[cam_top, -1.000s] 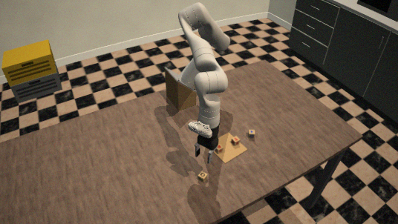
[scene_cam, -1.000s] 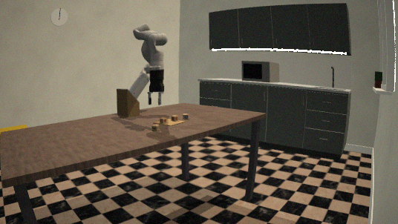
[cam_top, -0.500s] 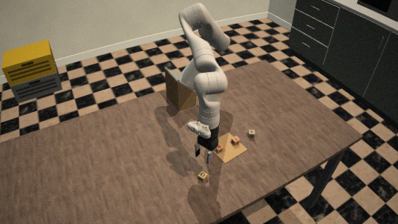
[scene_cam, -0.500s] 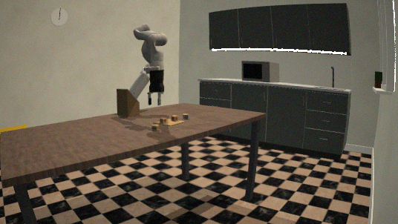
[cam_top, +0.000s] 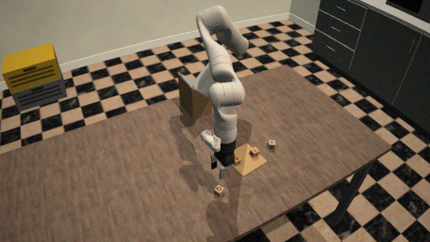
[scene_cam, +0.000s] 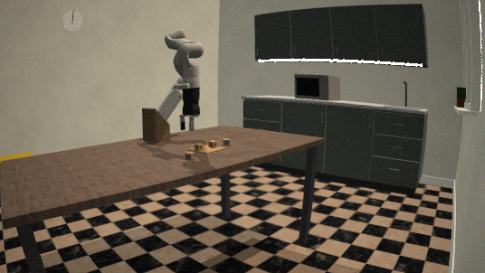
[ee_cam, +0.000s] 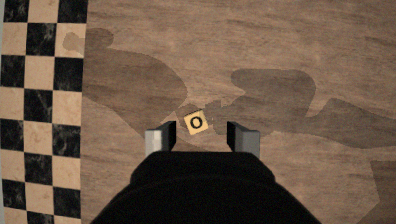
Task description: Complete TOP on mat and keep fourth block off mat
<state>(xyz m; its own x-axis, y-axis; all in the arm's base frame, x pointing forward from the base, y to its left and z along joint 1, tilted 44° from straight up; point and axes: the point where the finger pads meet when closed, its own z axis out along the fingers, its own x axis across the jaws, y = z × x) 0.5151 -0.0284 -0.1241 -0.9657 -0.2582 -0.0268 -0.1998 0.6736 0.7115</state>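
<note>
The O block is 13 cm below my hand and 1 cm ahead of it. The rest, counted from my hand: tan mat (18 cm to the left, 14 cm below, 12 cm behind).
</note>
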